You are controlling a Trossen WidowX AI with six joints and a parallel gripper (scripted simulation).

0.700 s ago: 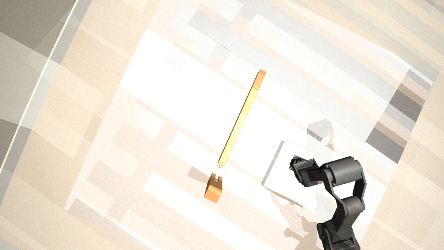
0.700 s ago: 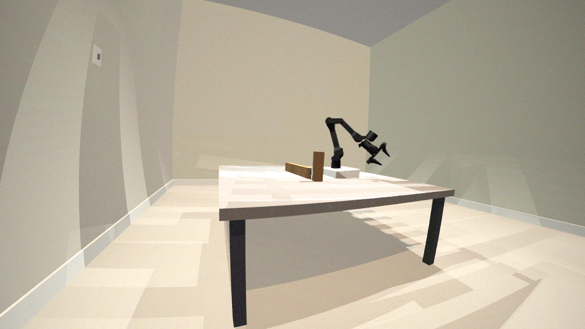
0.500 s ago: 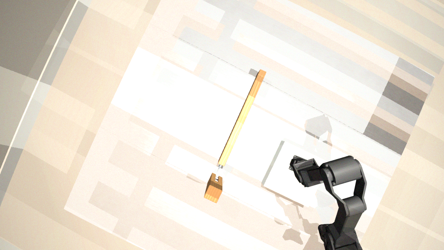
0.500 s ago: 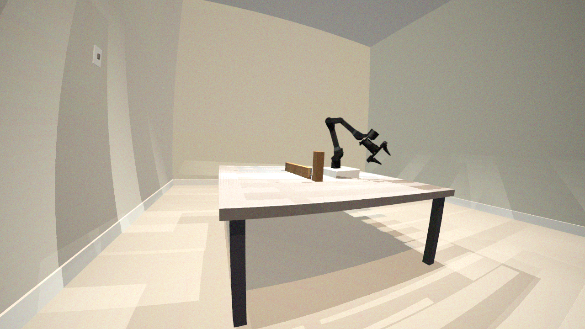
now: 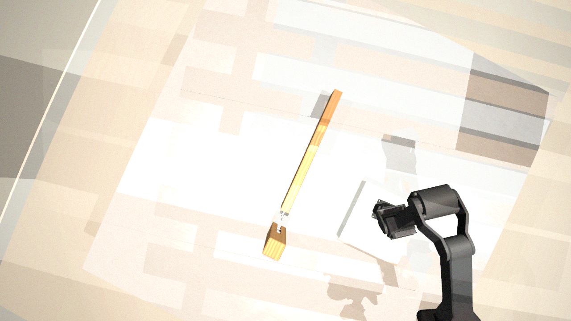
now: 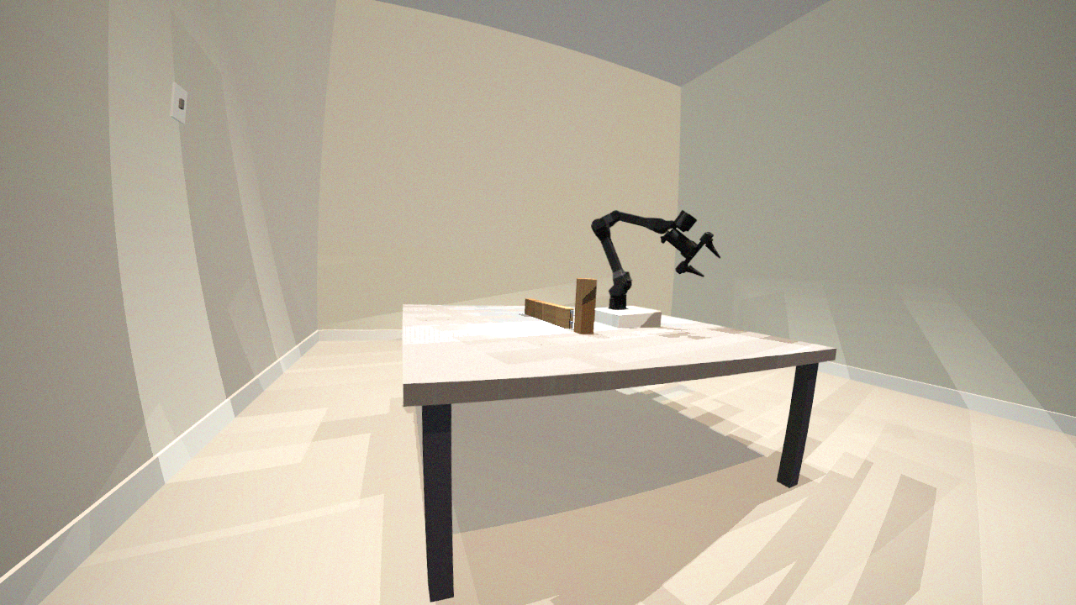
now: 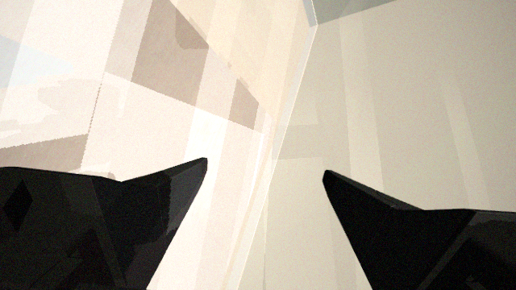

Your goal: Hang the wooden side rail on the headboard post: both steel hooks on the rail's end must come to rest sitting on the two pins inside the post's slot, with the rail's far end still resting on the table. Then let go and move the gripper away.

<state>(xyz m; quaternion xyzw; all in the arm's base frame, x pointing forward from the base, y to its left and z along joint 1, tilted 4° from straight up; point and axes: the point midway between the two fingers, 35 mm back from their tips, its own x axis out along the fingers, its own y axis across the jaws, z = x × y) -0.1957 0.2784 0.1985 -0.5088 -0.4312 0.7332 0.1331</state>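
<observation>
The headboard post lies 49 cm ahead of my gripper tip, 16 cm below it and 10 cm to the right of it.
</observation>
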